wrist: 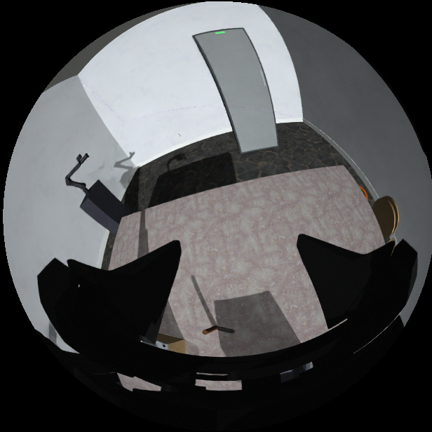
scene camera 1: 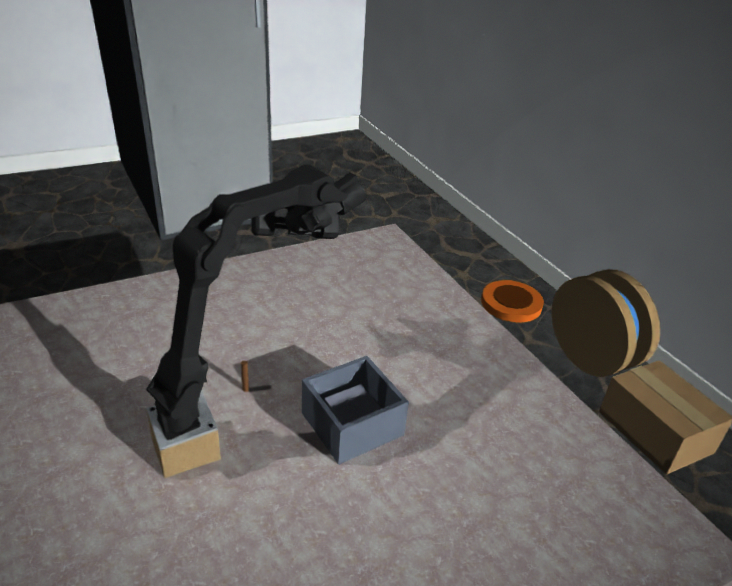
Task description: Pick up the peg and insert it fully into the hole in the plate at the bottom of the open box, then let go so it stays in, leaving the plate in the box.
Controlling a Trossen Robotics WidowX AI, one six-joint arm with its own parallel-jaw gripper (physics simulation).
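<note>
The brown-orange peg stands upright on the mat, between the robot's base and the box, and casts a thin shadow. The blue-grey open box stands to the right of the peg. The plate lies at the bottom of the box, with a lit strip and the rest in shadow; its hole cannot be made out. My gripper is open and empty, high above the mat's far part, well away from the peg and the box. Its two dark fingers stand wide apart in the wrist view.
The robot's base block stands left of the box. Beyond the right edge of the mat are an orange ring, a brown spool and a cardboard box. A grey cabinet stands at the back.
</note>
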